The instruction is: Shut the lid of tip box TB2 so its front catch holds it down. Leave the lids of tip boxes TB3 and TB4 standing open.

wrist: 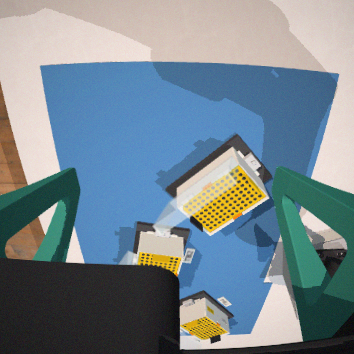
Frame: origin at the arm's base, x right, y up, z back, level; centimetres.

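Seen in the pictures: gripper, between the fingertips: (175, 177).
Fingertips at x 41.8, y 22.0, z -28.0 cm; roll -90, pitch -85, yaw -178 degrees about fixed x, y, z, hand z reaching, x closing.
Note:
Pixels of each thing's top centre, then the offset from my fingertips to it. "pt": a spot on its surface instead. Level surfaces: height alone.
- clear lid panel, a spot on its surface: (172, 215) pt dz -1.8, dx -15.4, dy -15.1 cm
- second box, centre of its top: (161, 276) dz -6.1, dx -37.6, dy -22.7 cm
- third box, centre of its top: (207, 330) dz +2.7, dx -61.3, dy -22.7 cm
- blue mat, height of its surface: dy -29.4 cm
- pale table top, height of its surface: dy -29.6 cm
My gripper (175, 177) is open and empty, its green fingers wide apart at the left and right, seen above the mat. Three tip boxes with yellow perforated racks show. The largest in view (226, 199) sits tilted across the picture between the fingertips' line and the right finger, with a clear lid panel (172, 215) sticking out at its left end. A second box (161, 244) is lower left of it, partly hidden by the black gripper body; a clear piece shows at its left. A third box (200, 312) is near the bottom. I cannot read which is TB2, TB3 or TB4.
The boxes stand on a blue mat (110, 115) on a pale table top (95, 35). Small label cards (189, 255) (224, 301) lie by two boxes. A grey-white object (277, 262) is partly behind the right finger. Wooden floor (10, 160) shows at the left edge.

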